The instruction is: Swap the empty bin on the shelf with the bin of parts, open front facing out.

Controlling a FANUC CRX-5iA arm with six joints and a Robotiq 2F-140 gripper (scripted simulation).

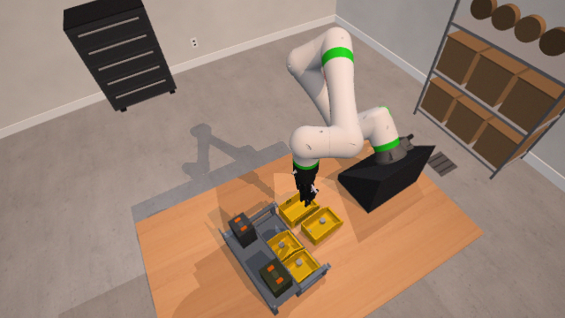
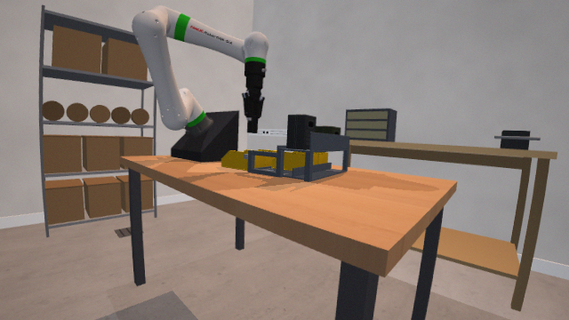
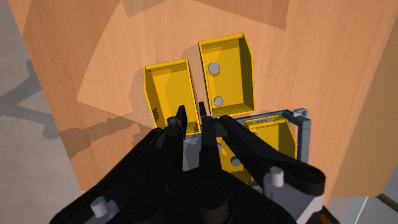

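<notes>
Right now the grey round part is 18 cm below my hand, 6 cm to the left of it and 6 cm behind it. From my hand the other things lie so: grey shelf (21 cm ahead, 12 cm below, 7 cm to the left).
</notes>
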